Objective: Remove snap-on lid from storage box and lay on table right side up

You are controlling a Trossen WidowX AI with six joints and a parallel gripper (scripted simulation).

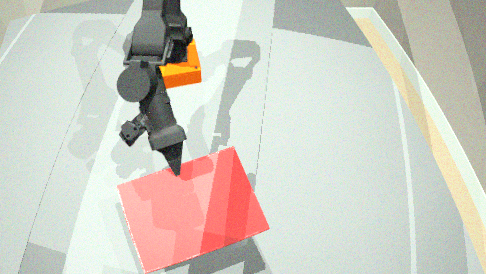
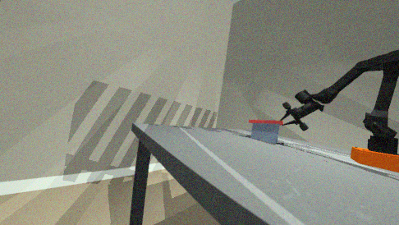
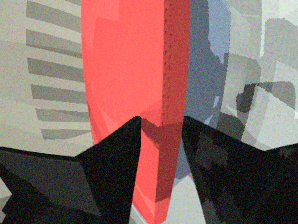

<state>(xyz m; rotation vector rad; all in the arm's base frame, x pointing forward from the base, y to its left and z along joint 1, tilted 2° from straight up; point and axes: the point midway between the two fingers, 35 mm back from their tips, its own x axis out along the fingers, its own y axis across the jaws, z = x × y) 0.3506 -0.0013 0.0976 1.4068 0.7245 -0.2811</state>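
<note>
The red lid lies 70 mm ahead of my gripper tip and 20 mm to the left of it. From my gripper tip the other things lie so: storage box (70 mm ahead, 20 mm to the left, 60 mm below).
</note>
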